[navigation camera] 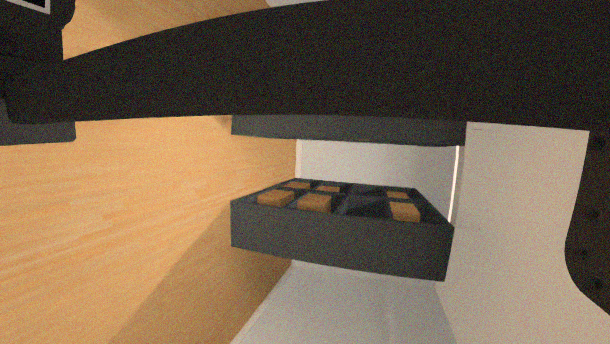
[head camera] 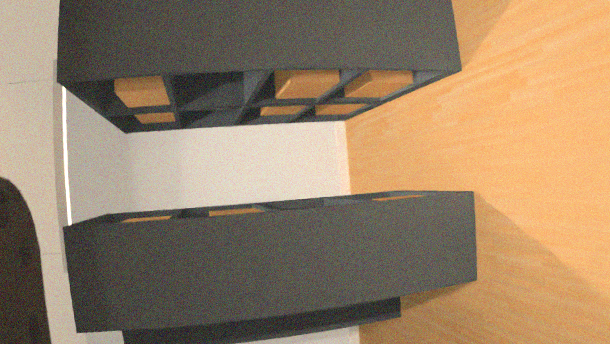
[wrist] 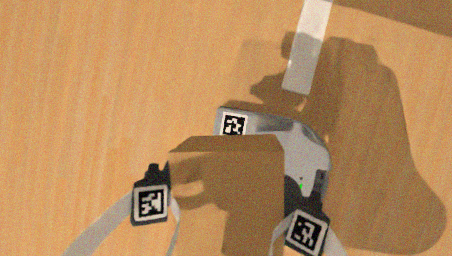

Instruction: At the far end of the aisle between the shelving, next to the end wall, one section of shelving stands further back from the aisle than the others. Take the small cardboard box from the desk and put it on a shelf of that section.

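Places are measured from the robot's base along level axes (x ahead, y left, z up), in centimetres.
Pixels of known places: gripper, fingertip midpoint: (wrist: 233,183).
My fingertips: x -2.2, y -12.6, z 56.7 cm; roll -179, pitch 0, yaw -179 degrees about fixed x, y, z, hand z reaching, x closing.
Behind a point stands the place of what it marks.
My gripper (wrist: 233,183) {y -12.6, x -2.2, z 56.7 cm} is shut on the small cardboard box (wrist: 250,172) {y -15.2, x -3.0, z 62.0 cm}, with a fingertip at each side of it, over the wooden floor in the wrist view. The head view is turned sideways. It shows one dark shelving section (head camera: 250,35) {y 182.4, x 77.5, z 105.6 cm} above and another (head camera: 270,260) {y 188.9, x -19.4, z 103.7 cm} below, with the aisle and pale end wall (head camera: 240,165) {y 371.8, x 41.5, z 94.5 cm} between them. A darker strip of shelving (head camera: 300,319) {y 286.6, x -72.6, z 73.1 cm} sticks out behind the lower one, on the side away from the aisle. I cannot tell surely whether it is the set-back section. The desk does not show.
The navigation view shows a shelving section (navigation camera: 340,245) {y 181.8, x 87.5, z 104.6 cm} with cardboard boxes in its compartments and another section (navigation camera: 350,131) {y 187.9, x -4.3, z 105.9 cm} partly hidden by a black robot part (navigation camera: 325,65) {y 11.6, x -6.1, z 123.4 cm}. The robot's base (wrist: 310,145) {y -11.5, x -19.3, z 16.0 cm} and a pale strip (wrist: 302,62) on the floor show in the wrist view.
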